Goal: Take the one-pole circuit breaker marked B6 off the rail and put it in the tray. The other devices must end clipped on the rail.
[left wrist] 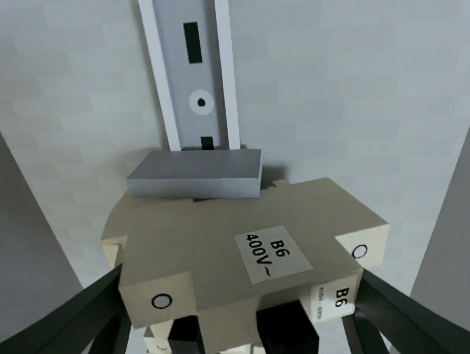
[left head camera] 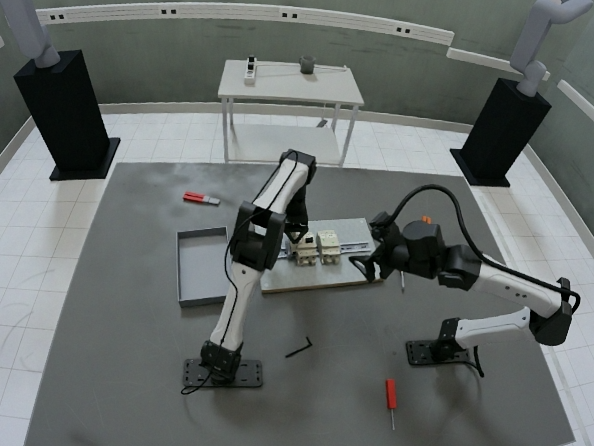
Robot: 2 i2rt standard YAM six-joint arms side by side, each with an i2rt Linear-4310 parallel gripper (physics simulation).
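Frame: origin at the left arm's base, x ahead, y left, z up, level; metres.
Where they show: left gripper, fingertip midpoint: point(left wrist: 236, 274) point(left head camera: 293, 234); right gripper, fingertip midpoint: point(left head camera: 360, 247); left arm's base at its link origin: point(left head camera: 222, 373); right arm's base at its link origin: point(left head camera: 438, 352).
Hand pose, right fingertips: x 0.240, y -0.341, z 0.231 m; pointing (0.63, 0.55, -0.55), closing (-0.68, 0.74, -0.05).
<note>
Things, the pixels of their top centre, and the offset from my right fingertips. "*": a spot on its surface instead.
- beige one-pole breaker marked B6 at a spot on its surface: point(left wrist: 215, 250) * 0.139 m ahead, 0.153 m left, 0.144 m down
- grey end stop at its top centre: point(left wrist: 191, 188) point(left head camera: 288, 246) 0.123 m ahead, 0.154 m left, 0.175 m down
- beige device with a black lever, top centre: point(left head camera: 309, 239) 0.123 m ahead, 0.095 m left, 0.140 m down
- beige device at its top centre: point(left head camera: 332, 240) 0.129 m ahead, 0.023 m left, 0.154 m down
- grey tray at its top centre: point(left head camera: 203, 261) 0.079 m ahead, 0.405 m left, 0.191 m down
- pale board at a spot on its surface: point(left head camera: 345, 276) * 0.037 m ahead, 0.016 m right, 0.210 m down
- Red-handled pliers at its top centre: point(left head camera: 201, 197) 0.356 m ahead, 0.445 m left, 0.219 m down
- black hex key at its top centre: point(left head camera: 297, 346) 0.170 m back, 0.144 m left, 0.226 m down
- red screwdriver at its top centre: point(left head camera: 392, 404) 0.349 m back, 0.090 m right, 0.213 m down
- orange item at its top centre: point(left head camera: 427, 233) 0.209 m ahead, 0.354 m right, 0.219 m down
The beige one-pole breaker marked B6 point(left wrist: 215, 250) is between the fingers of my left gripper point(left head camera: 296, 236) point(left wrist: 236, 274), which is shut on it. It looks tilted against the grey end stop point(left wrist: 195, 175) on the rail point(left head camera: 357, 247) point(left wrist: 180, 90); whether its foot still touches the rail is hidden. In the head view my left gripper mostly hides it. A beige device with a black lever point(left head camera: 306, 248) and another beige device point(left head camera: 328, 246) stand on the rail to its right. My right gripper point(left head camera: 361, 241) is open beside the board's right edge. The grey tray point(left head camera: 178, 270) lies left of the board.
The rail is on a pale board point(left head camera: 345, 276). Red-handled pliers point(left head camera: 195, 197) lie behind the tray. A black hex key point(left head camera: 300, 348) and a red screwdriver point(left head camera: 391, 395) lie in front. An orange item point(left head camera: 426, 219) is behind my right arm. My left arm crosses the tray's right edge.
</note>
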